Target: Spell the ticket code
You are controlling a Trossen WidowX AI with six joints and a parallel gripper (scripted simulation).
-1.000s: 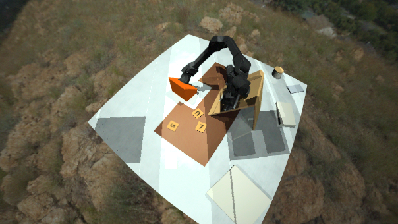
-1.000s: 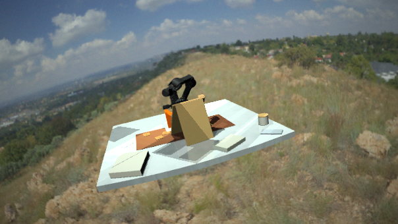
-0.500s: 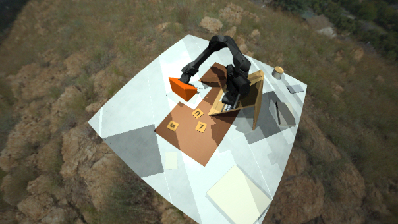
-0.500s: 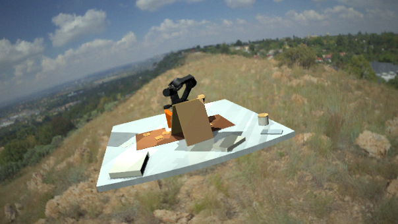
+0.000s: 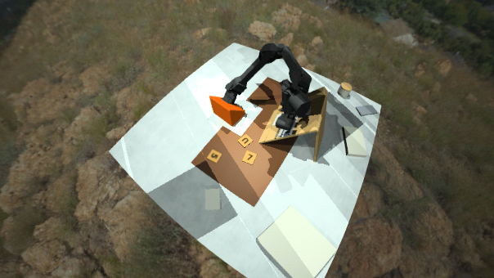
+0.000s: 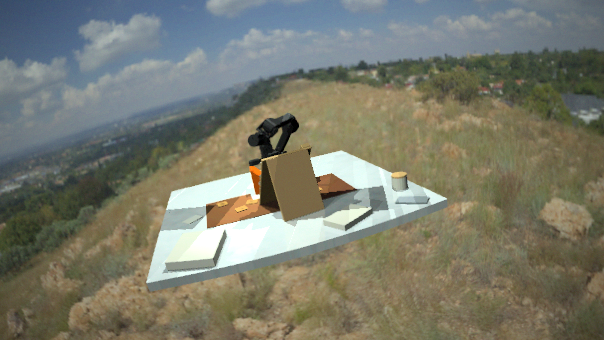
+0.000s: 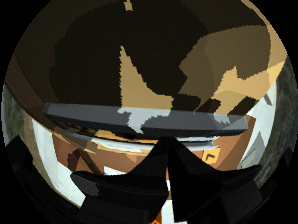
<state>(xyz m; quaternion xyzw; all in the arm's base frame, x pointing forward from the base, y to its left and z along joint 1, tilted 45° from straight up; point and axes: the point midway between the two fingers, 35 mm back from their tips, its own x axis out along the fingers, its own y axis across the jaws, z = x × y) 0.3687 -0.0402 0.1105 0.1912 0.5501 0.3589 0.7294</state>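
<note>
My gripper tip is 8 cm past the ticket, 5 cm to the right of it and 8 cm above it. From my gripper tip the other things lie so: cream block (31 cm ahead, 28 cm to the left, 15 cm below); brown mat (17 cm behind, 2 cm to the right, 16 cm below); pale card (4 cm behind, 47 cm to the right, 16 cm below).
</note>
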